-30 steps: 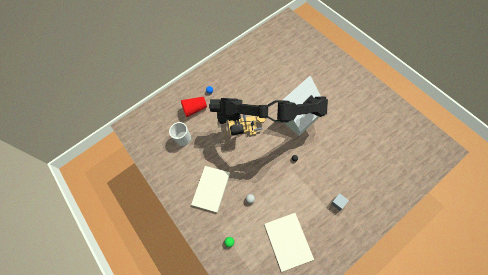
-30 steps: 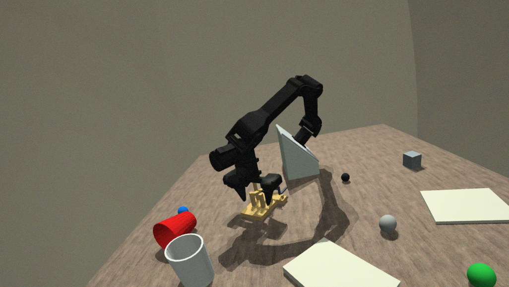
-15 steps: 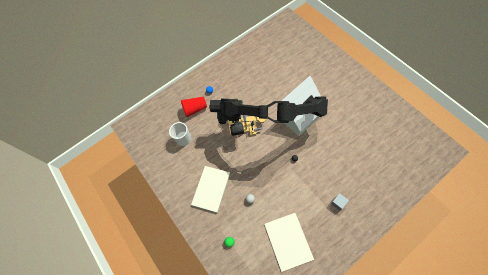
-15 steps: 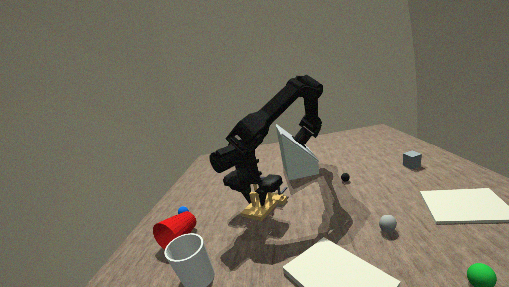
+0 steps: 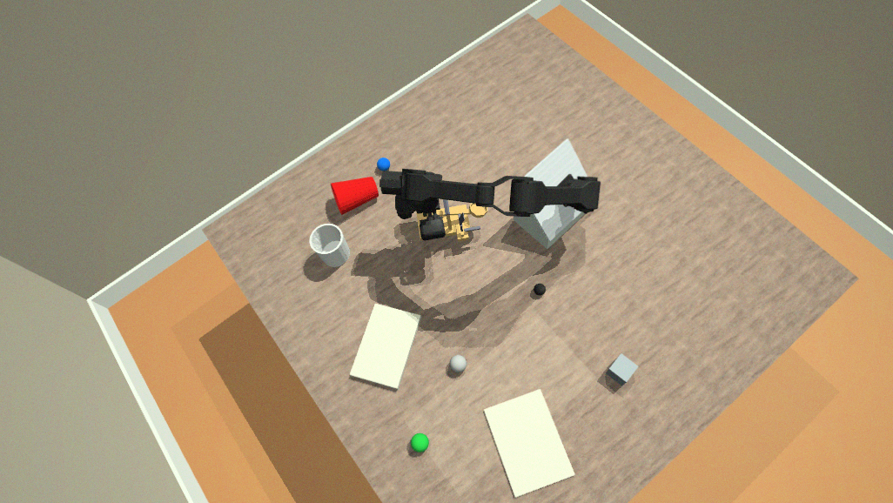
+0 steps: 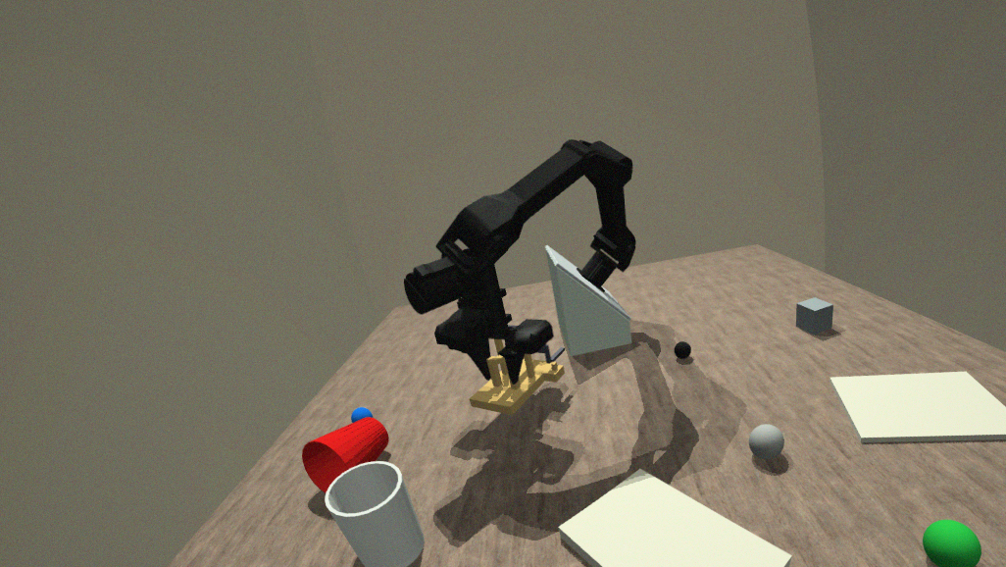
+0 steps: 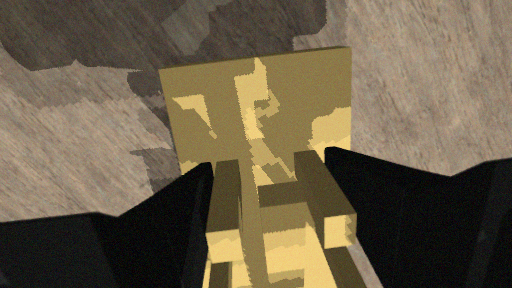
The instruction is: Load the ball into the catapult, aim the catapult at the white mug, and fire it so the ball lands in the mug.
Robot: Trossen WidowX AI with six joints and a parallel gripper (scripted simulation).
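My gripper tip is now 33 cm to the right of the black ball, 7 cm past it and 6 cm above it. From my gripper tip the other things lie so: white mug: 24 cm ahead, 16 cm to the right, 4 cm below; blue ball: 27 cm to the right, 5 cm below, 5 cm behind; wooden catapult: 6 cm to the left, 5 cm behind, 2 cm above.
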